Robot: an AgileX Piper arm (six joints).
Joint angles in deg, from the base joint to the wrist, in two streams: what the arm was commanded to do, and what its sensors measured. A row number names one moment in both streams.
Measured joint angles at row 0:
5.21, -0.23, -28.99, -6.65, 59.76, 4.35
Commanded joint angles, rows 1 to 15:
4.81, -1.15, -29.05, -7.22, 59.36, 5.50
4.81, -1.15, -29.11, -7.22, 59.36, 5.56
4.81, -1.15, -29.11, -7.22, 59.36, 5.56
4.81, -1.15, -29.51, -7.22, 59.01, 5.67
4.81, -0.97, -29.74, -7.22, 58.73, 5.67
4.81, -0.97, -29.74, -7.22, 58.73, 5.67
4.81, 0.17, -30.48, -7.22, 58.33, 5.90
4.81, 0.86, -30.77, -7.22, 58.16, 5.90
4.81, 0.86, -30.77, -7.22, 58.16, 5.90
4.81, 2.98, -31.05, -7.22, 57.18, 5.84
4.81, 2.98, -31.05, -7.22, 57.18, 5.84
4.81, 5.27, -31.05, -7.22, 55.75, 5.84
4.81, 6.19, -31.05, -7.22, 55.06, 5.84
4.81, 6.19, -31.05, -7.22, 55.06, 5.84
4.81, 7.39, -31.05, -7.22, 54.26, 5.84
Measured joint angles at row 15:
5.21, 6.19, -30.48, -7.10, 56.21, 5.61
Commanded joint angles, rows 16 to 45:
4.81, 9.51, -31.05, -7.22, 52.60, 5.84
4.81, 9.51, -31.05, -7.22, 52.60, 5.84
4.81, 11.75, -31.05, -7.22, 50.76, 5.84
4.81, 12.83, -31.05, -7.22, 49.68, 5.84
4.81, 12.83, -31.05, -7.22, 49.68, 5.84
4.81, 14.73, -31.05, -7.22, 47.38, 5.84
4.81, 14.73, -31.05, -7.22, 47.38, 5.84
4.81, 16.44, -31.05, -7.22, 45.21, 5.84
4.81, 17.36, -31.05, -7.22, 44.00, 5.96
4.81, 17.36, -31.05, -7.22, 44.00, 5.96
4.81, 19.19, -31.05, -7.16, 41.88, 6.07
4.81, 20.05, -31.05, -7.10, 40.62, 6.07
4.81, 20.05, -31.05, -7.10, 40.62, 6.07
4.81, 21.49, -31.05, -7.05, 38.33, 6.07
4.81, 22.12, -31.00, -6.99, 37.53, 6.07
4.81, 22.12, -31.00, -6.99, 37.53, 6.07
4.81, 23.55, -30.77, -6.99, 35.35, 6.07
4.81, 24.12, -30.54, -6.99, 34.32, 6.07
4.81, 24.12, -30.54, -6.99, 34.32, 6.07
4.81, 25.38, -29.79, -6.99, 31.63, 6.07
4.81, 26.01, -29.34, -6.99, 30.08, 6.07
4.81, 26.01, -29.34, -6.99, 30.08, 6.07
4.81, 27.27, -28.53, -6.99, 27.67, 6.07
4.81, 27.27, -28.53, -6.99, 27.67, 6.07
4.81, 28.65, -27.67, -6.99, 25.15, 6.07
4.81, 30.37, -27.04, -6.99, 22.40, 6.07
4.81, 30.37, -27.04, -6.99, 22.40, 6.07
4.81, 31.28, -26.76, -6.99, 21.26, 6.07
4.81, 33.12, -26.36, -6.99, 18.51, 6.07
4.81, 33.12, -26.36, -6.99, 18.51, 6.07
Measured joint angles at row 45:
5.21, 31.17, -26.93, -6.99, 22.75, 5.73
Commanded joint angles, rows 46 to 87:
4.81, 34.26, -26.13, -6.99, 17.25, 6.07
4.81, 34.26, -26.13, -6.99, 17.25, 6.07
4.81, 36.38, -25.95, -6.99, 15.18, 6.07
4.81, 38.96, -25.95, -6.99, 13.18, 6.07
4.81, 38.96, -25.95, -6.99, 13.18, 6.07
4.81, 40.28, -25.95, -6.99, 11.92, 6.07
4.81, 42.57, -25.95, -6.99, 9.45, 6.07
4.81, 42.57, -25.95, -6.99, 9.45, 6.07
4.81, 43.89, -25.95, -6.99, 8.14, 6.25
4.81, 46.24, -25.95, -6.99, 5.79, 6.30
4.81, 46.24, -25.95, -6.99, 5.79, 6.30
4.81, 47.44, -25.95, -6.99, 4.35, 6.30
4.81, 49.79, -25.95, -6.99, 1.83, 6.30
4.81, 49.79, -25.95, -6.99, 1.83, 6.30
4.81, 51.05, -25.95, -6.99, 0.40, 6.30
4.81, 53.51, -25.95, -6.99, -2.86, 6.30
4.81, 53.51, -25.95, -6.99, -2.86, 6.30
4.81, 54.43, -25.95, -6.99, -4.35, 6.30
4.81, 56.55, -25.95, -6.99, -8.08, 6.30
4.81, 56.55, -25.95, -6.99, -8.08, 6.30
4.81, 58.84, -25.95, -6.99, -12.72, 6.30
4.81, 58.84, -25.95, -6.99, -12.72, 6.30
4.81, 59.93, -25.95, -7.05, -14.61, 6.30
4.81, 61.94, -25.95, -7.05, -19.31, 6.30
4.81, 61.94, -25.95, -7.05, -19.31, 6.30
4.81, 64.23, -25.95, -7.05, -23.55, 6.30
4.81, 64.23, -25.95, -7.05, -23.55, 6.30
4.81, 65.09, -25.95, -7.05, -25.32, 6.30
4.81, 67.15, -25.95, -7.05, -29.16, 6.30
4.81, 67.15, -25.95, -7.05, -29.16, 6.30
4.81, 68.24, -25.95, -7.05, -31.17, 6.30
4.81, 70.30, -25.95, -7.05, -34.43, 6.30
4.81, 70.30, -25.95, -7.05, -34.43, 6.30
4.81, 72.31, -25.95, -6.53, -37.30, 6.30
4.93, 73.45, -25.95, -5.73, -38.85, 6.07
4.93, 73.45, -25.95, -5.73, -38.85, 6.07
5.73, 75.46, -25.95, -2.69, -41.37, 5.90
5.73, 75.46, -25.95, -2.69, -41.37, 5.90
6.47, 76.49, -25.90, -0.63, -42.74, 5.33
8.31, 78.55, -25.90, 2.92, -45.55, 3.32
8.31, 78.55, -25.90, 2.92, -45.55, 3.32
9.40, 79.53, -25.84, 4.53, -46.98, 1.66
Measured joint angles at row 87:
7.10, 77.52, -26.01, 0.00, -42.23, 4.81
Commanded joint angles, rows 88 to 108:
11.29, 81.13, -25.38, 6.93, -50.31, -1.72
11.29, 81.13, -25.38, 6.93, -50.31, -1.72
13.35, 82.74, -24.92, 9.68, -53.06, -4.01
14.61, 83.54, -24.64, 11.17, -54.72, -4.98
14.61, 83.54, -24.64, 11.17, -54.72, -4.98
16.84, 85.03, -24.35, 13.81, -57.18, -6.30
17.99, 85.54, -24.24, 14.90, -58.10, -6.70
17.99, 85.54, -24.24, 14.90, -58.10, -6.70
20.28, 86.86, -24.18, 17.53, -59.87, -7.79
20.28, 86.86, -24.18, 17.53, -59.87, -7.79
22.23, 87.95, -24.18, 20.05, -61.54, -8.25
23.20, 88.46, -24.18, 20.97, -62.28, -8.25
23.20, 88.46, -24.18, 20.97, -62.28, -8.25
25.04, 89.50, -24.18, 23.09, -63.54, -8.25
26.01, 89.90, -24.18, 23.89, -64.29, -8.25
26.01, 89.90, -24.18, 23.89, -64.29, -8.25
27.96, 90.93, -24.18, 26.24, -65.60, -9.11
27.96, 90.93, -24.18, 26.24, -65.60, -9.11
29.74, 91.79, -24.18, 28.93, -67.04, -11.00
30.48, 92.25, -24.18, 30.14, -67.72, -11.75
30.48, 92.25, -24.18, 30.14, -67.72, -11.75
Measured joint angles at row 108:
28.30, 91.39, -24.18, 26.59, -64.86, -8.94
